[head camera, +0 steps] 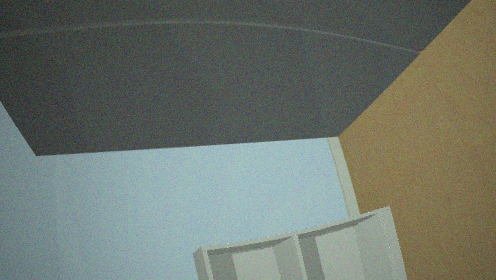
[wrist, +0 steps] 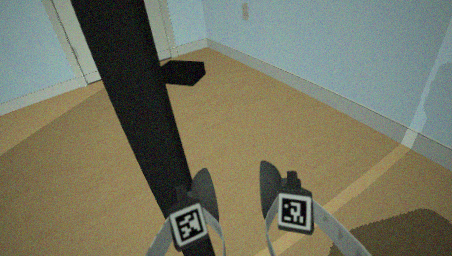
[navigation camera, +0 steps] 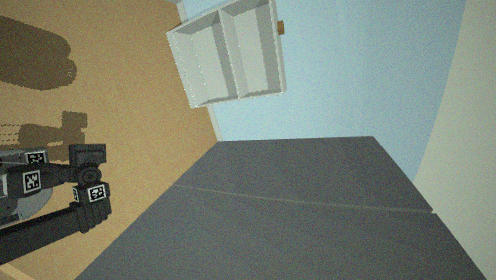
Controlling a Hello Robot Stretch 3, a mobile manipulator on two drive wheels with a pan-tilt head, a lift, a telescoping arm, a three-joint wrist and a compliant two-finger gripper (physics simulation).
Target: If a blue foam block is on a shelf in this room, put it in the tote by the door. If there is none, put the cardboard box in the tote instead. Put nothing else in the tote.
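Frame: origin at the robot's base, x ahead, y left, z up, level; millimetres.
Seen in the pictures: gripper, fingertip midpoint: (wrist: 235, 183).
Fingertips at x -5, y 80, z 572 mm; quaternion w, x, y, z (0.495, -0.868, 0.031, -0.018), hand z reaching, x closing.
Offsets run from my fingertips to a thing's top centre.
My gripper (wrist: 235, 183) is open and empty in the wrist view, with floor visible beyond its fingertips. A black box-like thing {164 mm back, 1547 mm left, 472 mm down} (wrist: 185, 73), which looks like the tote, stands on the floor near the door (wrist: 75, 45); a dark beam hides its left part. A pale grey shelf unit (head camera: 300, 257) (navigation camera: 228, 55) stands by the blue wall. The parts of its two compartments that show look empty. A small brown thing {924 mm ahead, 1351 mm right, 538 mm up} (navigation camera: 280, 27) shows beside the shelf unit; I cannot tell whether it is the cardboard box. No blue foam block shows in these views.
A large dark grey surface (head camera: 190, 85) (navigation camera: 300, 220) fills much of the head and navigation views, close to the shelf unit. My wrist and arm parts (navigation camera: 90, 175) are at the left of the navigation view. The dark beam (wrist: 135, 100) crosses the wrist view, left of the fingers.
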